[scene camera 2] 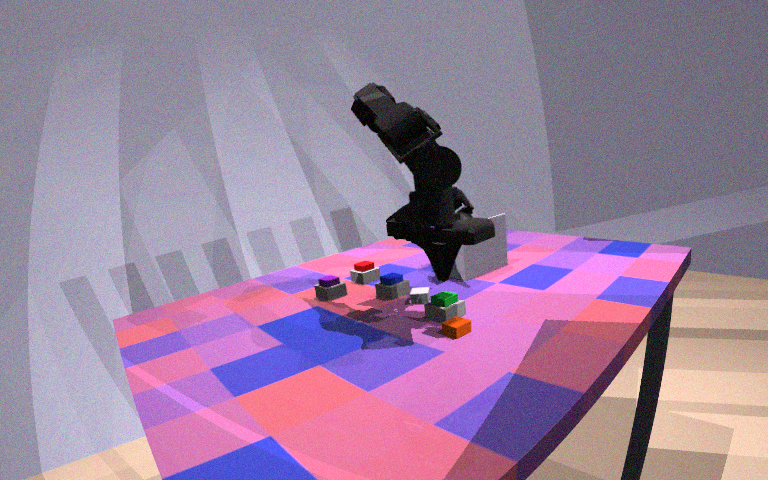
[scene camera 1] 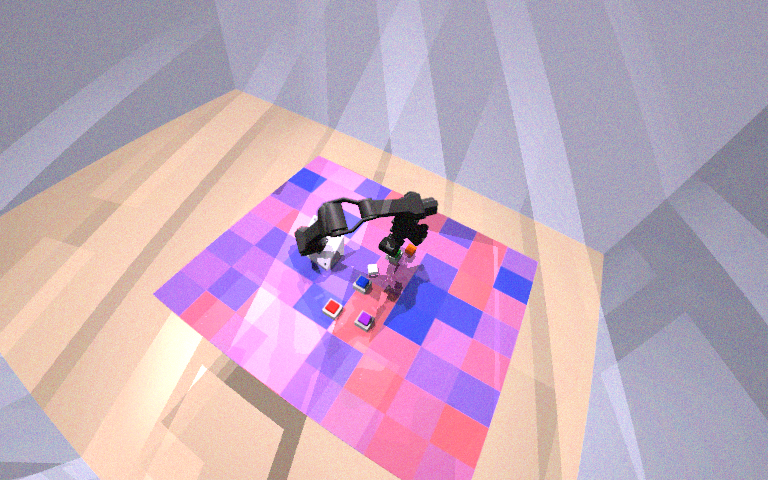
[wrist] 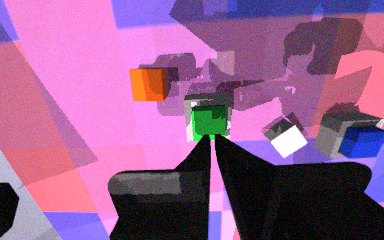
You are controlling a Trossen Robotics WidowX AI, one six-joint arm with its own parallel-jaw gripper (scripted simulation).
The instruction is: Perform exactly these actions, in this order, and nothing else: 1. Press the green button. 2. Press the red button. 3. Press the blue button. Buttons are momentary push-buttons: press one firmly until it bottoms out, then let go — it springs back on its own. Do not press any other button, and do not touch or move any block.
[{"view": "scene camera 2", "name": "my gripper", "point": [443, 280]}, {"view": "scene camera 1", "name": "my gripper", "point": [396, 247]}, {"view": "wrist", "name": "my gripper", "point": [211, 139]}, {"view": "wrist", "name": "white block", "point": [285, 137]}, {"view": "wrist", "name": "orange block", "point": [148, 84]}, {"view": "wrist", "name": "green button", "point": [206, 120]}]
